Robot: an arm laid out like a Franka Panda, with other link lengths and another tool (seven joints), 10 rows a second.
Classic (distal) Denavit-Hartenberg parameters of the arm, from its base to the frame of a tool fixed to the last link. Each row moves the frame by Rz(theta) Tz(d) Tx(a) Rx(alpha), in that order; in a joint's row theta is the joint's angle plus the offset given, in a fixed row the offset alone. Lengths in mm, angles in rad.
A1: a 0, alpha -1.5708, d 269.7, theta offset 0
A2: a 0, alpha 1.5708, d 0, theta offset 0
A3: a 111.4, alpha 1.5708, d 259.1, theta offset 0
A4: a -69.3, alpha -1.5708, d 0, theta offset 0
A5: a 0, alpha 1.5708, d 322.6, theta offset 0
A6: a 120.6, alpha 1.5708, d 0, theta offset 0
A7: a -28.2, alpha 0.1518, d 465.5, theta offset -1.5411
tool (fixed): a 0, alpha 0, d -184.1, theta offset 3.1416
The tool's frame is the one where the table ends.
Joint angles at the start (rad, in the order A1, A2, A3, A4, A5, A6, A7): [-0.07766, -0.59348, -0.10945, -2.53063, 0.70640, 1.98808, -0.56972]
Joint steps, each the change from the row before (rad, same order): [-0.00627, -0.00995, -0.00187, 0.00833, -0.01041, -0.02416, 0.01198]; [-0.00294, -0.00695, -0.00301, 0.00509, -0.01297, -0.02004, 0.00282]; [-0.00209, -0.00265, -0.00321, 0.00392, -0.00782, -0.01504, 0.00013]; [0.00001, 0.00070, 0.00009, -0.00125, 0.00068, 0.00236, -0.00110]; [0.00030, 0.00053, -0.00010, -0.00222, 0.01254, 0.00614, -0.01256]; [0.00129, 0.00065, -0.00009, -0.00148, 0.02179, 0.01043, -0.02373]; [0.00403, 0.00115, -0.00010, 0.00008, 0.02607, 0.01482, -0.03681]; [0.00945, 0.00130, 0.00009, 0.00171, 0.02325, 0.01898, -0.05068]
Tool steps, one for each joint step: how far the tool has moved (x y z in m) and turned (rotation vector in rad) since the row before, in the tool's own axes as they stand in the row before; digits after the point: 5 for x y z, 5 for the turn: [-0.00277, 0.00285, -0.00476, -0.00655, -0.00122, 0.00265]; [-0.00136, 0.00348, -0.00244, -0.01040, 0.00237, -0.00468]; [-0.00046, 0.00259, -0.00116, -0.00834, -0.00029, -0.00281]; [0.00057, -0.00015, 0.00036, 0.00078, 0.00030, 0.00029]; [-0.00128, -0.00219, -0.00012, 0.00898, -0.00650, -0.00769]; [-0.00302, -0.00461, -0.00112, 0.01716, -0.01013, -0.01714]; [-0.00447, -0.00685, -0.00182, 0.02251, -0.00890, -0.03093]; [-0.00580, -0.00838, -0.00165, 0.02258, -0.00192, -0.04956]
